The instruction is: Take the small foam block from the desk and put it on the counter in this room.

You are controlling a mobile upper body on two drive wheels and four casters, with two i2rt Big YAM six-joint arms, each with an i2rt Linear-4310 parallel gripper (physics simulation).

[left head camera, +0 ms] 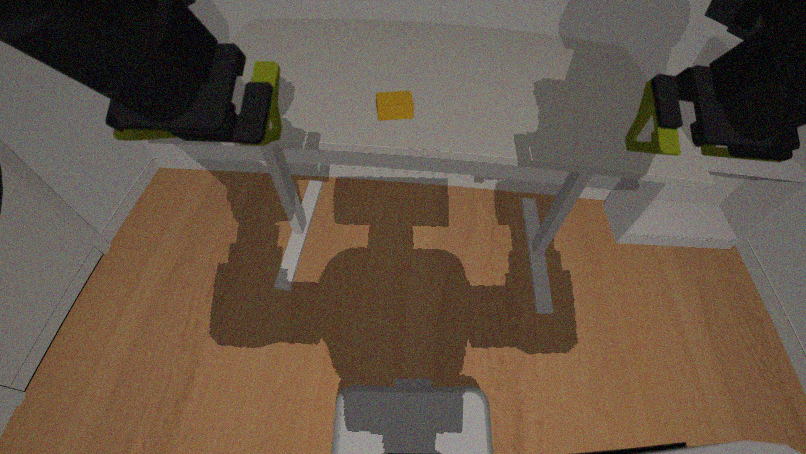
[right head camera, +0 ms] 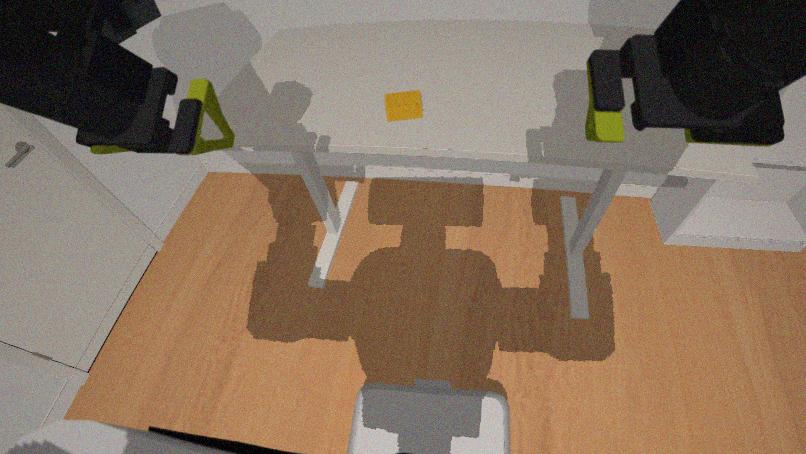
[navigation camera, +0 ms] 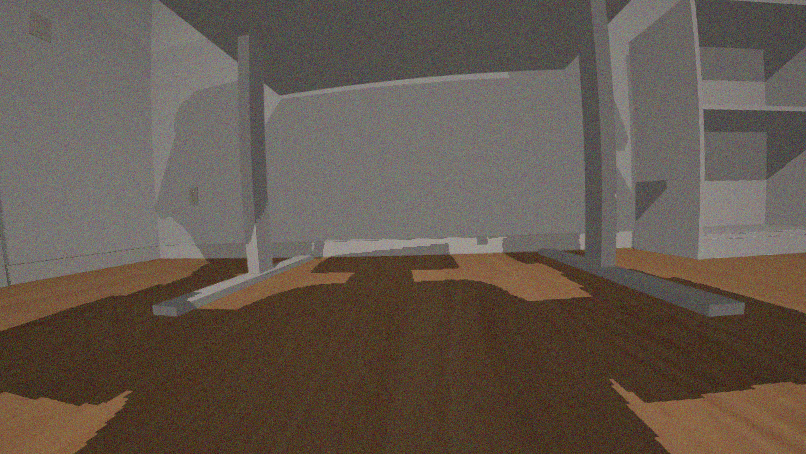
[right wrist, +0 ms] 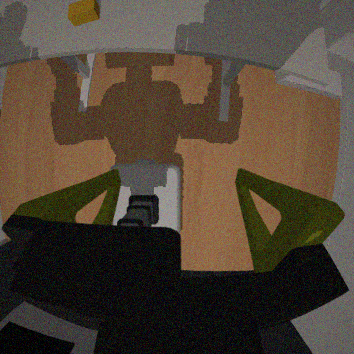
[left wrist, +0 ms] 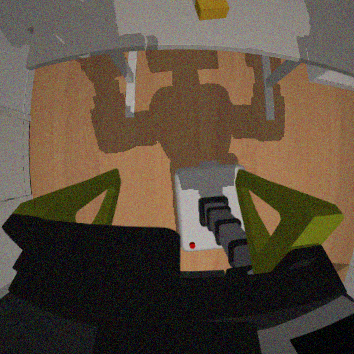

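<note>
The small foam block is orange-yellow and lies on the pale desk, a little behind its front edge. My left gripper is open and empty, left of the block in the head views. My right gripper is open and empty, right of the block. Both are apart from it. I cannot make out a counter in these views.
Two grey desk legs stand on long feet on the wooden floor. A white shelf unit stands at the right behind the desk. A pale door is at the left. My shadow falls across floor and desk.
</note>
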